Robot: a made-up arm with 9 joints. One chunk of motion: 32 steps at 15 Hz.
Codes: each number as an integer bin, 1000 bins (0 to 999) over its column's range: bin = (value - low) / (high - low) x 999, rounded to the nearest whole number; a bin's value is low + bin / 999 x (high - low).
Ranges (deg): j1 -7..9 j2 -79..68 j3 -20..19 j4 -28..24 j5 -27..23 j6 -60..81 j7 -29..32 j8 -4..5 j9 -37..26
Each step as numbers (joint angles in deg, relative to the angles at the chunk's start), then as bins.
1 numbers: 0.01 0.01 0.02 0.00 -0.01 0.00 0.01 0.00 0.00
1 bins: 438 537 513 538 539 425 475 444 587
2 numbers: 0.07 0.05 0.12 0.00 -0.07 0.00 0.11 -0.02 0.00
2 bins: 441 537 515 538 538 425 477 442 587
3 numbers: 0.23 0.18 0.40 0.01 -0.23 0.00 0.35 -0.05 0.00
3 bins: 451 538 523 538 535 425 481 438 587
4 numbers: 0.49 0.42 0.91 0.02 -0.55 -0.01 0.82 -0.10 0.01
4 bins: 468 540 536 538 528 425 488 433 587
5 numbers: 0.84 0.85 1.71 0.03 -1.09 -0.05 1.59 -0.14 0.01
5 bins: 490 543 556 538 518 425 501 428 587
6 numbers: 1.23 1.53 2.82 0.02 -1.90 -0.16 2.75 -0.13 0.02
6 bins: 514 547 585 538 501 424 520 430 587
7 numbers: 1.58 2.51 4.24 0.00 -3.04 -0.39 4.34 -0.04 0.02
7 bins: 536 554 621 538 479 422 546 440 587
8 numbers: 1.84 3.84 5.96 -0.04 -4.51 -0.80 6.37 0.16 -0.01
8 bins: 552 563 665 537 449 419 579 462 587
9 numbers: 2.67 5.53 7.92 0.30 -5.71 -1.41 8.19 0.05 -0.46
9 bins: 604 574 715 544 425 415 609 450 579
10 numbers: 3.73 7.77 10.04 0.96 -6.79 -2.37 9.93 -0.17 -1.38
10 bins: 670 590 769 556 404 408 638 425 565
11 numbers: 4.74 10.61 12.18 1.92 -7.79 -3.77 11.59 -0.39 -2.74
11 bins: 733 609 824 575 384 398 665 401 543
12 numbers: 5.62 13.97 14.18 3.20 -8.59 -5.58 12.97 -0.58 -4.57
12 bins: 788 632 876 599 368 386 687 380 514
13 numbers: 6.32 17.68 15.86 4.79 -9.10 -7.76 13.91 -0.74 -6.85
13 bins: 832 657 919 630 358 370 703 362 478
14 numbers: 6.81 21.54 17.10 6.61 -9.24 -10.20 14.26 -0.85 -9.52
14 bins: 862 683 950 665 355 353 708 350 436
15 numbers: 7.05 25.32 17.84 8.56 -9.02 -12.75 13.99 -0.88 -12.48
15 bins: 877 709 969 702 359 335 704 346 389
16 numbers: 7.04 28.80 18.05 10.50 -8.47 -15.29 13.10 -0.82 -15.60
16 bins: 877 733 975 740 370 317 689 353 339
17 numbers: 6.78 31.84 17.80 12.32 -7.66 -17.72 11.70 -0.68 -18.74
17 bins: 860 753 968 775 386 300 667 369 290
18 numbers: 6.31 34.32 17.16 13.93 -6.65 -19.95 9.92 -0.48 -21.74
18 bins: 831 770 952 806 407 284 637 391 242
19 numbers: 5.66 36.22 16.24 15.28 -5.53 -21.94 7.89 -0.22 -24.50
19 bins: 790 783 928 831 429 270 604 420 198
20 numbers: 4.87 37.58 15.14 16.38 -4.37 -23.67 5.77 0.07 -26.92
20 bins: 741 792 900 853 452 257 569 452 160
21 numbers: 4.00 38.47 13.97 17.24 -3.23 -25.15 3.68 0.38 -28.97
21 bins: 687 798 870 869 475 247 535 486 127
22 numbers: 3.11 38.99 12.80 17.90 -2.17 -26.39 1.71 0.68 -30.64
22 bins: 631 802 840 882 496 238 503 519 101
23 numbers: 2.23 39.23 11.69 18.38 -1.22 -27.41 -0.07 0.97 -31.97
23 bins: 576 803 812 891 515 231 474 552 80
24 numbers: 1.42 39.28 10.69 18.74 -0.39 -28.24 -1.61 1.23 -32.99
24 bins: 526 804 786 898 532 225 449 581 64
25 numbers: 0.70 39.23 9.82 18.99 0.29 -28.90 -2.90 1.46 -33.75
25 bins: 481 803 764 903 545 220 427 606 52
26 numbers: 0.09 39.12 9.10 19.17 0.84 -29.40 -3.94 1.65 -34.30
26 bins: 443 803 745 906 556 217 410 627 43
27 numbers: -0.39 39.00 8.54 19.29 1.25 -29.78 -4.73 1.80 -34.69
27 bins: 413 802 731 909 564 214 397 644 37
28 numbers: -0.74 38.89 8.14 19.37 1.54 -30.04 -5.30 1.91 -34.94
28 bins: 391 801 721 910 570 212 388 656 33
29 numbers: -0.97 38.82 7.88 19.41 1.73 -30.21 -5.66 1.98 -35.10
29 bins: 376 801 714 911 574 211 382 664 30
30 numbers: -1.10 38.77 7.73 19.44 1.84 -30.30 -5.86 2.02 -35.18
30 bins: 368 800 710 911 576 210 379 668 29
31 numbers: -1.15 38.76 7.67 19.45 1.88 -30.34 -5.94 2.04 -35.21
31 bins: 365 800 709 912 577 210 378 670 28
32 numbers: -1.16 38.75 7.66 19.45 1.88 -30.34 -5.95 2.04 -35.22
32 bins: 365 800 709 912 577 210 377 670 28
